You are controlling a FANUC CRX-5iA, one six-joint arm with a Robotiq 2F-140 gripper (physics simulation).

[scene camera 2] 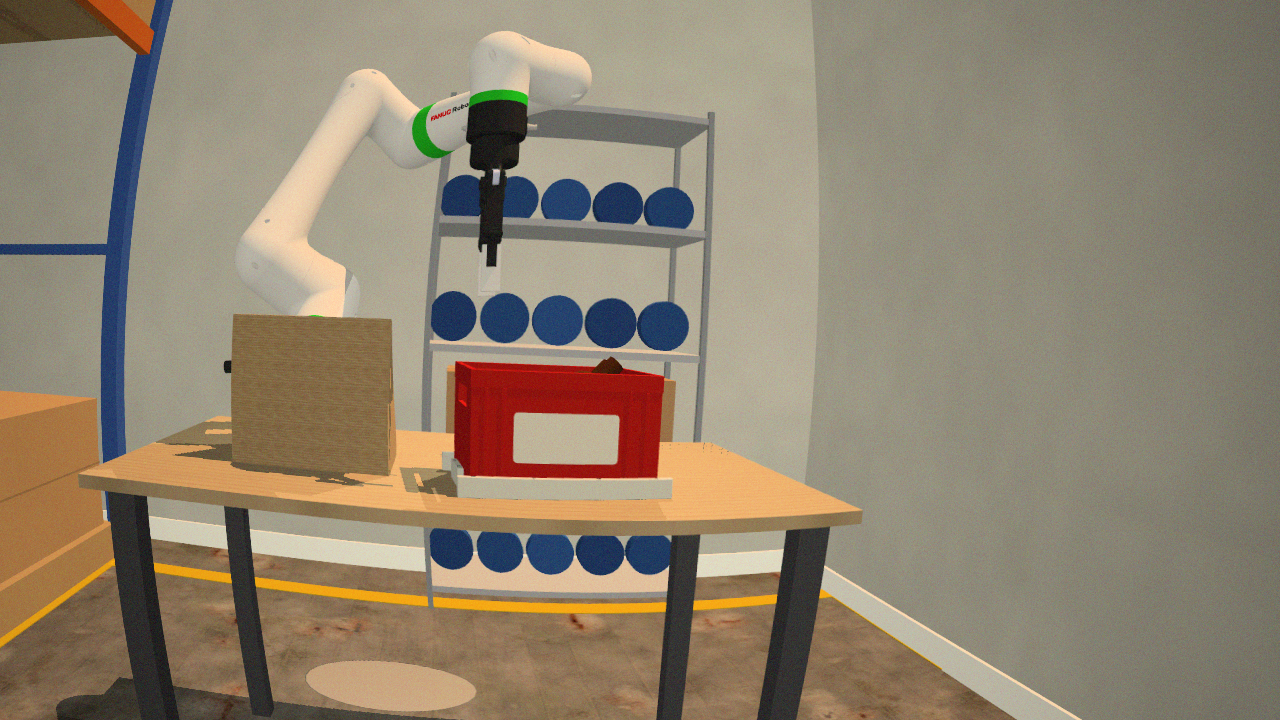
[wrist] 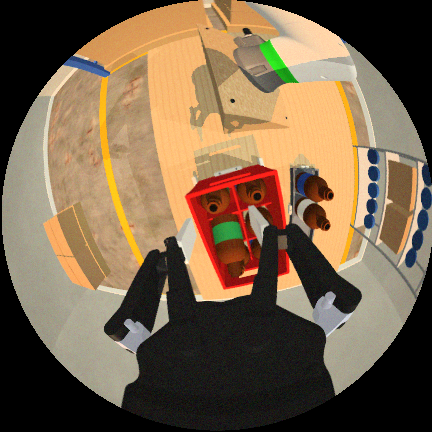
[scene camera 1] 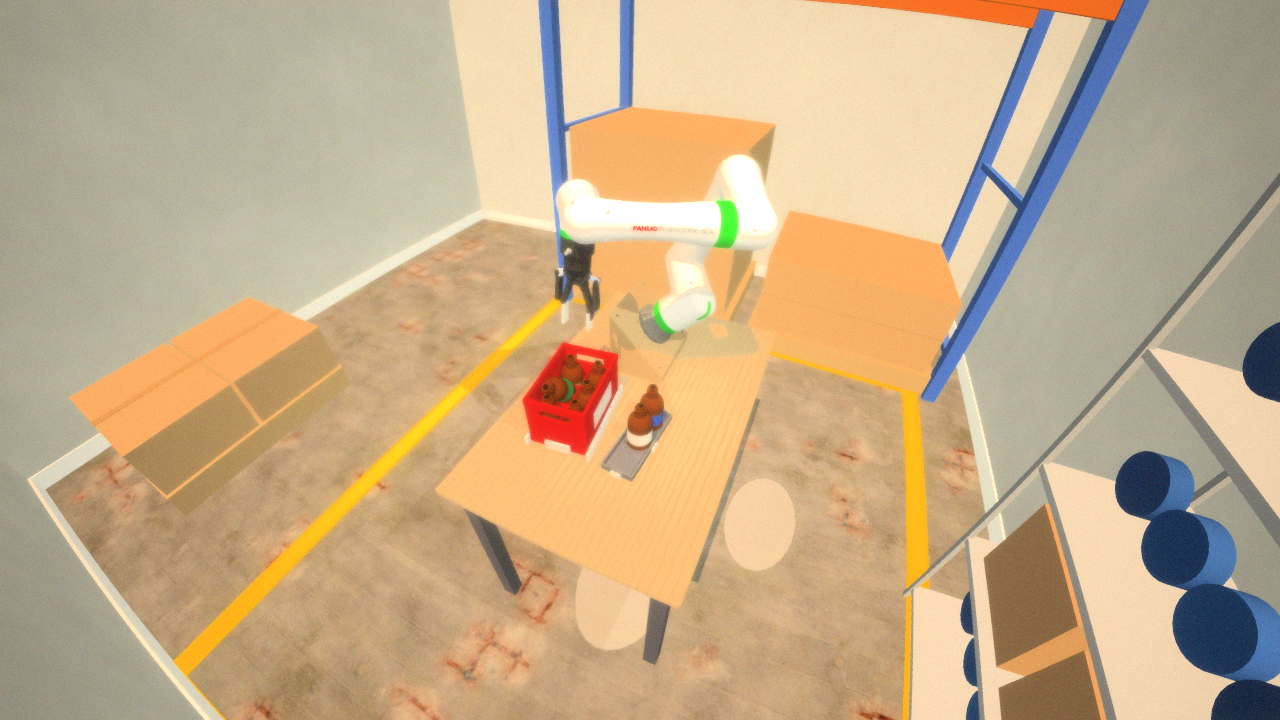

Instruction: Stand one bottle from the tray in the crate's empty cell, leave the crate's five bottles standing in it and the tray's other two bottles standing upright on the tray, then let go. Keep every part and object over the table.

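Frame: origin at the arm's base, x ahead, y left, z up, level; metres.
Seen in the pictures: gripper, between the fingertips: (scene camera 2: 488,293) (wrist: 221,221) (scene camera 1: 577,325); arm's base, origin of its link: (scene camera 2: 311,380) (wrist: 254,68) (scene camera 1: 654,324).
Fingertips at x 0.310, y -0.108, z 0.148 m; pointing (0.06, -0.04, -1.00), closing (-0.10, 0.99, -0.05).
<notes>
Offsets run from my fingertips to a thing's top centre. "pt": to the spot under its first point. Level surfaces: height alone.
My gripper (scene camera 1: 577,319) (scene camera 2: 488,281) (wrist: 221,221) is open and empty, pointing down above the crate's level. The red crate {dx +0.101, dy +0.046, dz -0.103 m} (scene camera 1: 553,428) (scene camera 2: 483,420) stands on the table. In it a green-banded bottle (wrist: 230,250) (scene camera 1: 556,388) lies tipped over, neck toward the crate's near end in the wrist view. Two bottles {dx +0.020, dy -0.021, dz -0.115 m} (wrist: 213,202) {dx +0.003, dy +0.070, dz -0.115 m} (wrist: 254,192) stand at the crate's far end; others beside the tipped one are partly hidden by it and the right finger. The grey tray {pt dx +0.187, dy +0.263, dz -0.273 m} (scene camera 1: 622,461) holds a blue-labelled bottle {dx +0.011, dy +0.265, dz -0.118 m} (scene camera 1: 653,402) (wrist: 311,186) and a white-labelled bottle {dx +0.096, dy +0.269, dz -0.118 m} (scene camera 1: 639,429) (wrist: 311,212), both upright.
A brown upright panel (scene camera 2: 313,394) (wrist: 250,95) stands on the table {dz -0.278 m} (scene camera 1: 537,497) (scene camera 2: 760,492) between the arm's base and the crate. A low white strip {pt dx +0.117, dy -0.057, dz -0.261 m} (scene camera 2: 563,488) runs along the crate's foot. The shelf rack (scene camera 2: 708,179) stands beyond the table.
</notes>
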